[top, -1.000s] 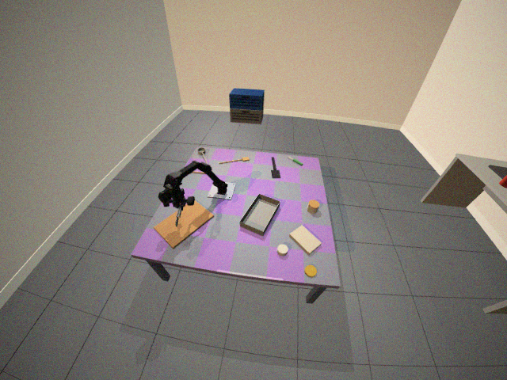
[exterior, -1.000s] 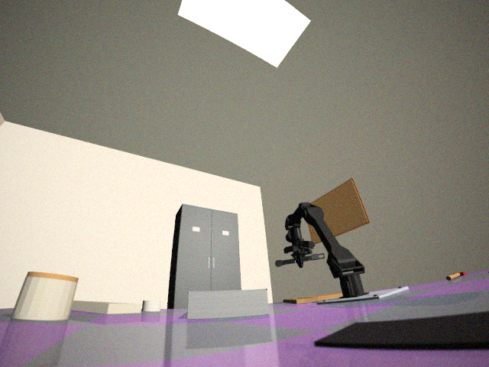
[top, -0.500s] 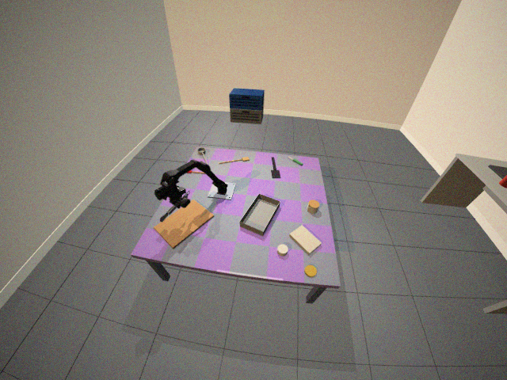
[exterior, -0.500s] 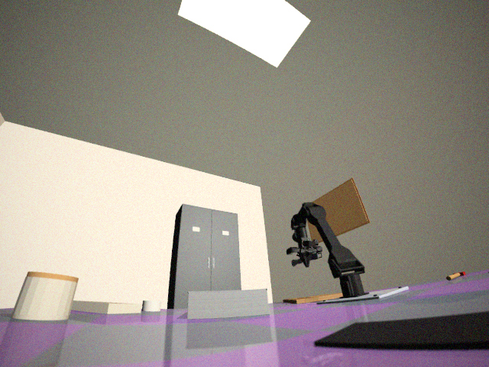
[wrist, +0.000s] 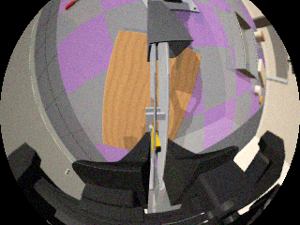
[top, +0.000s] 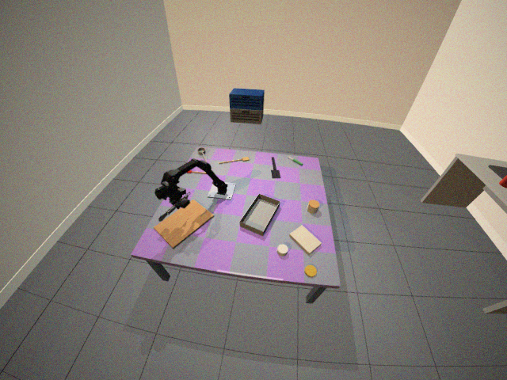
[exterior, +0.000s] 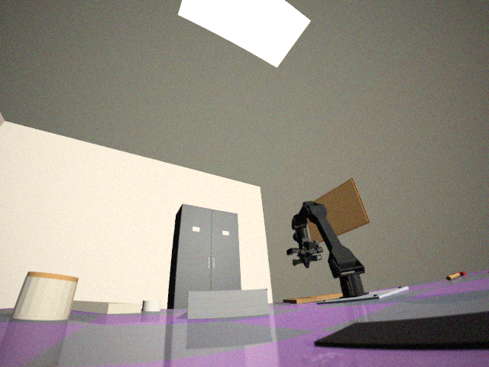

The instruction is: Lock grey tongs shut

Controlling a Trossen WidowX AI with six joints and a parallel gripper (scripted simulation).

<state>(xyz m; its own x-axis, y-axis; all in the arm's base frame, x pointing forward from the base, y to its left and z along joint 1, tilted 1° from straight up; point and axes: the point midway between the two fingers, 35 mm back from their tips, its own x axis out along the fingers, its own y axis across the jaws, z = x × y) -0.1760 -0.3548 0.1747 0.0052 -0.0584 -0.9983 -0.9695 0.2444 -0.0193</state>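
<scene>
The wooden board lies 150 mm below my gripper tip. Also, from my gripper tip: roasting tin 520 mm ahead, 180 mm to the left, 130 mm below; white cylinder 700 mm ahead, 70 mm to the right, 140 mm below; cream block 840 mm ahead, 40 mm to the left, 140 mm below.
</scene>
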